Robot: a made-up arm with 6 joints. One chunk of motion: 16 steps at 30 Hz.
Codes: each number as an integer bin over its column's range. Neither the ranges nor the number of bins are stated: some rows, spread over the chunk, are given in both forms.
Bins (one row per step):
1: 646 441 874 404 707 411
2: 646 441 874 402 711 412
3: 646 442 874 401 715 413
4: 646 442 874 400 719 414
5: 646 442 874 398 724 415
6: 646 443 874 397 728 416
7: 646 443 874 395 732 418
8: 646 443 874 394 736 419
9: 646 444 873 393 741 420
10: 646 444 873 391 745 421
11: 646 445 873 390 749 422
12: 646 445 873 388 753 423
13: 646 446 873 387 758 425
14: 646 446 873 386 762 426
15: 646 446 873 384 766 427
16: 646 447 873 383 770 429
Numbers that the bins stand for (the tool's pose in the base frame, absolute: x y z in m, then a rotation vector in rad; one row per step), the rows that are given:
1: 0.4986 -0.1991 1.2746 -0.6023 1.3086 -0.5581
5: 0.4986 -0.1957 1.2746 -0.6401 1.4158 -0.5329
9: 0.4986 -0.1889 1.2712 -0.6716 1.5230 -0.5014
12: 0.4986 -0.1855 1.2712 -0.7032 1.5986 -0.4824
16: 0.4986 -0.1787 1.2712 -0.7347 1.7059 -0.4446
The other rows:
2: 0.4986 -0.1991 1.2746 -0.6149 1.3338 -0.5518
3: 0.4986 -0.1957 1.2746 -0.6212 1.3590 -0.5455
4: 0.4986 -0.1957 1.2746 -0.6275 1.3842 -0.5392
6: 0.4986 -0.1923 1.2746 -0.6464 1.4410 -0.5266
7: 0.4986 -0.1923 1.2746 -0.6590 1.4662 -0.5140
8: 0.4986 -0.1923 1.2746 -0.6653 1.4914 -0.5077
10: 0.4986 -0.1889 1.2712 -0.6842 1.5482 -0.4950
11: 0.4986 -0.1855 1.2712 -0.6905 1.5734 -0.4887
13: 0.4986 -0.1821 1.2712 -0.7095 1.6302 -0.4698
14: 0.4986 -0.1821 1.2712 -0.7158 1.6554 -0.4635
15: 0.4986 -0.1821 1.2712 -0.7284 1.6806 -0.4572

